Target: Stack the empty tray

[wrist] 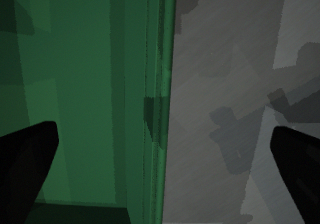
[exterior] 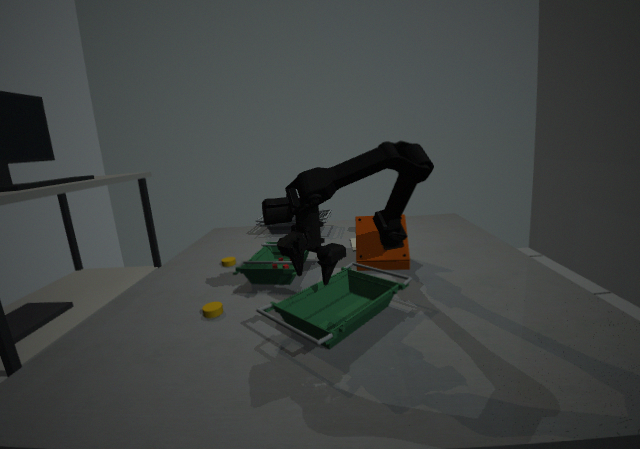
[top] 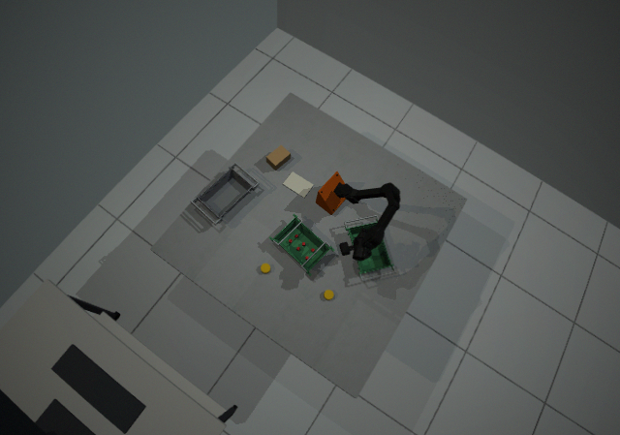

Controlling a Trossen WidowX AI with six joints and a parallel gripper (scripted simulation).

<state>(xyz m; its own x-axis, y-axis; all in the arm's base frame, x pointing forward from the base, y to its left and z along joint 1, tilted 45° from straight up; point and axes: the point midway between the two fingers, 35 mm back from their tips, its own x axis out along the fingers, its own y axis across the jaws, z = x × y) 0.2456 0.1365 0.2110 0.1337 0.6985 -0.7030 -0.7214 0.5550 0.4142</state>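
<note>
Now: gripper tip 60 mm past the green tray, 60 mm to the right of it and 30 mm above it. The rest, counted from my gripper tip: white pad 190 mm behind, 470 mm to the right, 70 mm below; brown box 260 mm behind, 660 mm to the right, 40 mm below.
</note>
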